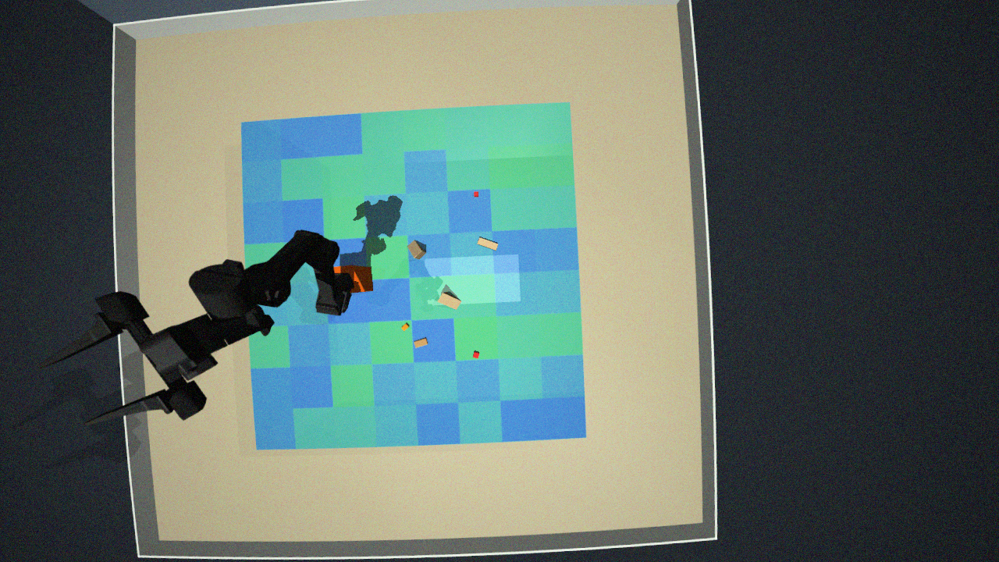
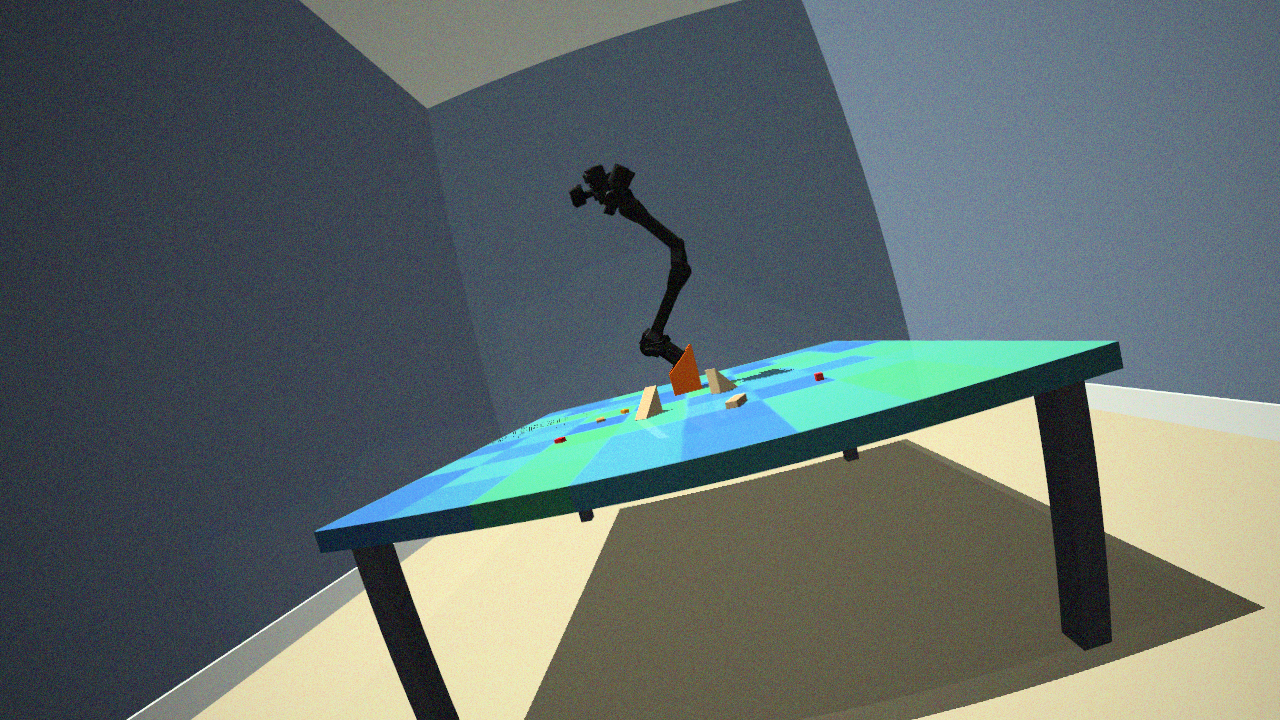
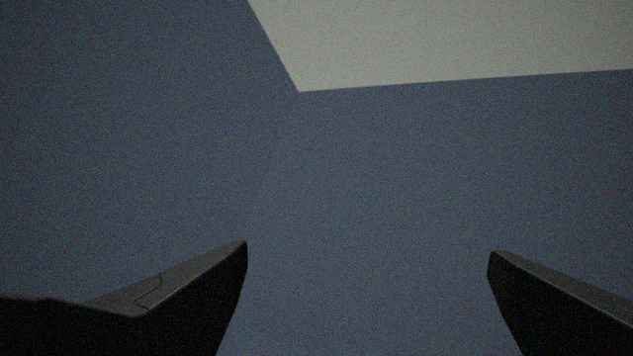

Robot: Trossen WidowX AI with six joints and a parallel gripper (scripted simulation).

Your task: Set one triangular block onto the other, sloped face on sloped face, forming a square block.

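Right now my gripper tip is 750 mm above the tan triangular block, 330 mm short of it and 70 mm to the right of it. Also, from my gripper tip: orange bit: 760 mm below, 170 mm ahead, 40 mm to the right; then flat tan block: 760 mm below, 480 mm ahead, 280 mm to the left.
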